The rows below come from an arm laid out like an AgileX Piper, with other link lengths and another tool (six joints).
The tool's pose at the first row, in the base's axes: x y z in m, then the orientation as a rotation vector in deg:
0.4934, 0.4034, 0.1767, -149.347, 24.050, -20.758
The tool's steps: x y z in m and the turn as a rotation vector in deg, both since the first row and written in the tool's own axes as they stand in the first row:
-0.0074, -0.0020, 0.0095, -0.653, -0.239, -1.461
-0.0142, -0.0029, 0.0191, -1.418, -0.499, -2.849
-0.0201, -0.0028, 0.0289, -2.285, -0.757, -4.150
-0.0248, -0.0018, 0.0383, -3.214, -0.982, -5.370
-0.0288, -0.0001, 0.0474, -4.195, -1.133, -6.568
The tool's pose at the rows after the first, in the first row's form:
0.4901, 0.4116, 0.1682, -150.428, 22.264, -20.855
0.4872, 0.4187, 0.1593, -151.583, 20.579, -20.882
0.4849, 0.4247, 0.1498, -152.798, 19.019, -20.868
0.4834, 0.4293, 0.1405, -154.038, 17.576, -20.859
0.4823, 0.4330, 0.1311, -155.307, 16.184, -20.933

